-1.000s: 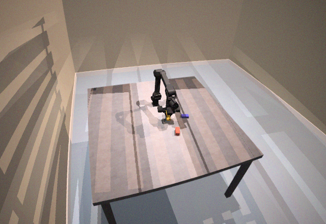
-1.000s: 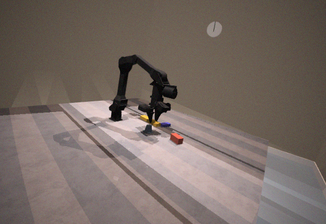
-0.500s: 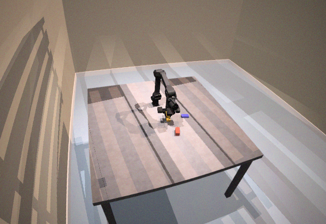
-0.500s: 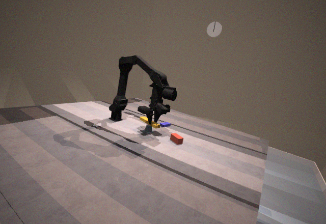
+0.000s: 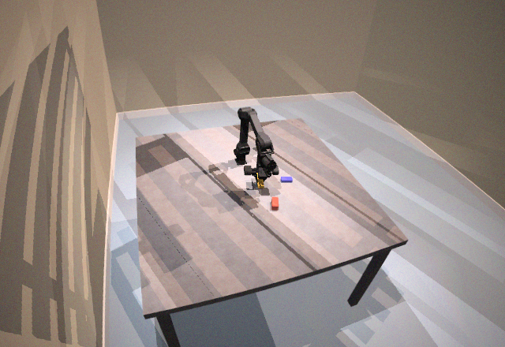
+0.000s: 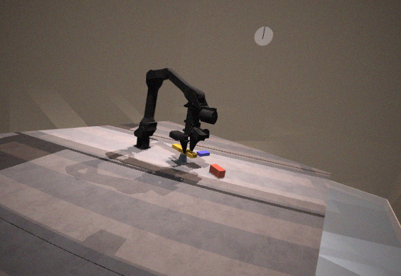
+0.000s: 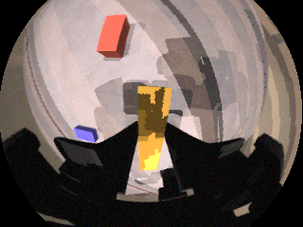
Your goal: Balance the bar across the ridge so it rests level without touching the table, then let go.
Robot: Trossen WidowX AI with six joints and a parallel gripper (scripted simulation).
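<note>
The yellow bar is 30 mm behind my gripper tip and 10 mm to the left of it. The rest, counted from my gripper tip: blue flat block: 180 mm to the left, 50 mm below, 30 mm behind; then red block: 150 mm ahead, 40 mm to the left, 40 mm below.
</note>
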